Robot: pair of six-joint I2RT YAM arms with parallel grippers.
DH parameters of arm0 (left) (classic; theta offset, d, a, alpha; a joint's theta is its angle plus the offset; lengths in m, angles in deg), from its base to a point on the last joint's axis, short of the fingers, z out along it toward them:
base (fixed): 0 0 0 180
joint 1: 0 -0.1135 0.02 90
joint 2: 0 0 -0.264 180
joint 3: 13.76 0 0.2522 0
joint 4: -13.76 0 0.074 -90
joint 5: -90 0 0 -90
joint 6: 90 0.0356 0 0
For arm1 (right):
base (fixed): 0 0 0 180
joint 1: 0 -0.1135 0.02 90
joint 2: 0 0 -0.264 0
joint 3: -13.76 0 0.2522 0
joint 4: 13.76 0 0.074 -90
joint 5: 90 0 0 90
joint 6: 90 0.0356 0 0
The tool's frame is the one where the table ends.
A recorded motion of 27 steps. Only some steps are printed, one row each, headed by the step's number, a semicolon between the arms.
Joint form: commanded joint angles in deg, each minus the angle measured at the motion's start. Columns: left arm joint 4, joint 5, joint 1, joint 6, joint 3, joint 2; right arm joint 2, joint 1, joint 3, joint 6, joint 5, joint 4.
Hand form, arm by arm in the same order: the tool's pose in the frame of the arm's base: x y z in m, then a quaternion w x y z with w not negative. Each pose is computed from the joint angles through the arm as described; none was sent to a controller.
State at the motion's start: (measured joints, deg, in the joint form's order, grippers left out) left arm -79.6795 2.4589 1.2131 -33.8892 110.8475 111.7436; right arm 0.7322 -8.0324 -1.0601 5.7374 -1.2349 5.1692
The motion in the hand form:
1: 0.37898 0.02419 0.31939 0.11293 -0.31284 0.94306 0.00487; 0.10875 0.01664 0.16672 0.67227 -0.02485 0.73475 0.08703
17: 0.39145 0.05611 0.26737 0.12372 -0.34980 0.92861 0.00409; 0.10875 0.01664 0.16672 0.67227 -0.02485 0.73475 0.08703
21: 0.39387 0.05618 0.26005 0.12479 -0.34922 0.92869 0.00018; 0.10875 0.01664 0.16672 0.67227 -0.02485 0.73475 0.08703
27: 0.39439 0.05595 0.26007 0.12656 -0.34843 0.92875 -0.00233; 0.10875 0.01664 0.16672 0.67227 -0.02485 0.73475 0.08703
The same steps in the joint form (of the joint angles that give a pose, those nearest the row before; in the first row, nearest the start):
1: 0.74 1.42 -4.50 0.90 1.05 -1.18; -0.44 -0.37 0.59 -0.37 0.33 -0.35
17: 13.81 1.12 -9.05 0.87 -9.51 -0.04; -0.44 -0.37 0.59 -0.37 0.33 -0.35
21: 15.56 0.70 -9.05 0.90 -10.64 0.35; -0.44 -0.37 0.59 -0.37 0.33 -0.35
27: 15.85 0.46 -9.03 0.94 -10.67 0.35; -0.44 -0.37 0.59 -0.37 0.33 -0.35

